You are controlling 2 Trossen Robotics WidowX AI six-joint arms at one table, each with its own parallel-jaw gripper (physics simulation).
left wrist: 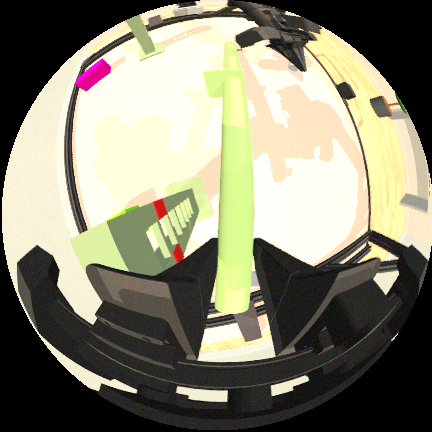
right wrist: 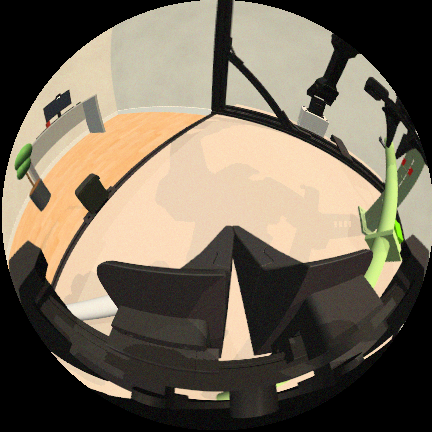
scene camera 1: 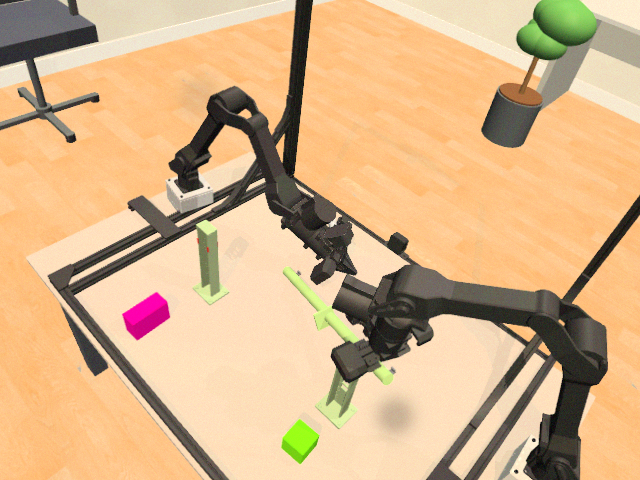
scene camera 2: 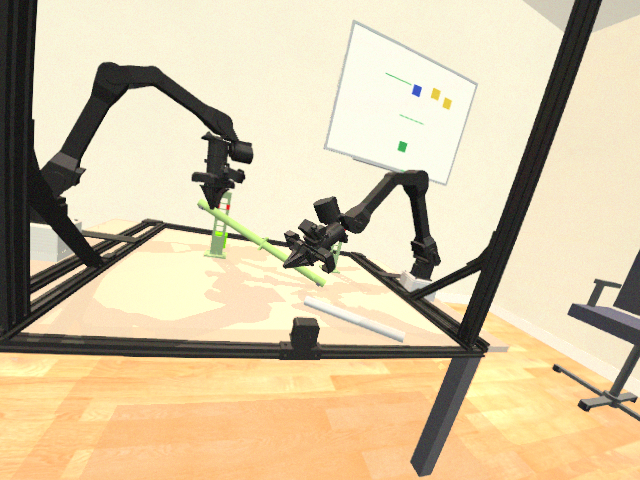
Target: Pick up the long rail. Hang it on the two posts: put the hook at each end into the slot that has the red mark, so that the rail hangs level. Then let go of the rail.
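Places are measured from the left arm's base along level axes (x back, y right, z up), in metres.
Pixels of known places: left gripper, fingertip midpoint: [left wrist: 235, 243] [right wrist: 391, 152] [scene camera 1: 373, 362] [scene camera 2: 213, 209]; right gripper, fingertip midpoint: [left wrist: 303, 71] [right wrist: 231, 231] [scene camera 1: 356, 274] [scene camera 2: 283, 267]; left arm's base at its link origin: [right wrist: 314, 112] [scene camera 1: 544, 470]; right arm's base at its link origin: [scene camera 1: 188, 184] [scene camera 2: 420, 276].
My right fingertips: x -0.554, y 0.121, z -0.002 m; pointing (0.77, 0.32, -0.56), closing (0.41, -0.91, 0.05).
Note:
Ahead of a thing's pixels: the offset from my right fingertips to its middle. "*": to the spot under its first point.
The long light-green rail @(dz +0.014, dx +0.040, dy -0.157 m) [scene camera 1: 305, 291] [scene camera 2: 237, 226] [left wrist: 236, 175] [right wrist: 391, 185] is in the air, clear of both posts. My left gripper [scene camera 2: 212, 204] [left wrist: 235, 243] is shut on it near one end. Small grey hooks show near the rail's ends in scene camera 1. My right gripper [scene camera 1: 353, 270] [scene camera 2: 286, 265] [right wrist: 231, 231] is shut and empty, beside the rail's other half, apart from it. One green post @(dz +0.032, dx +0.173, dy -0.265 m) [scene camera 1: 336, 397] [scene camera 2: 218, 243] [left wrist: 125, 240] stands near the left gripper, with red marks @(dz +0.093, dx +0.158, dy -0.251 m) [scene camera 2: 227, 207] [left wrist: 160, 209]. The other post @(dz +0.032, dx -0.247, dy -0.250 m) [scene camera 1: 209, 258] [left wrist: 142, 37] stands upright further off.
A magenta block @(dz -0.048, dx -0.268, dy -0.415 m) [scene camera 1: 147, 315] [left wrist: 93, 75] lies near the farther post. A lime-green block @(dz -0.053, dx +0.171, dy -0.378 m) [scene camera 1: 299, 440] lies by the nearer post. A pale tube @(dz -0.065, dx -0.160, dy +0.127 m) [scene camera 2: 356, 319] [right wrist: 92, 308] lies near the table edge, close to a black box @(* dz -0.034, dx -0.006, dy +0.204 m) [scene camera 1: 397, 242] [scene camera 2: 305, 333] on the frame.

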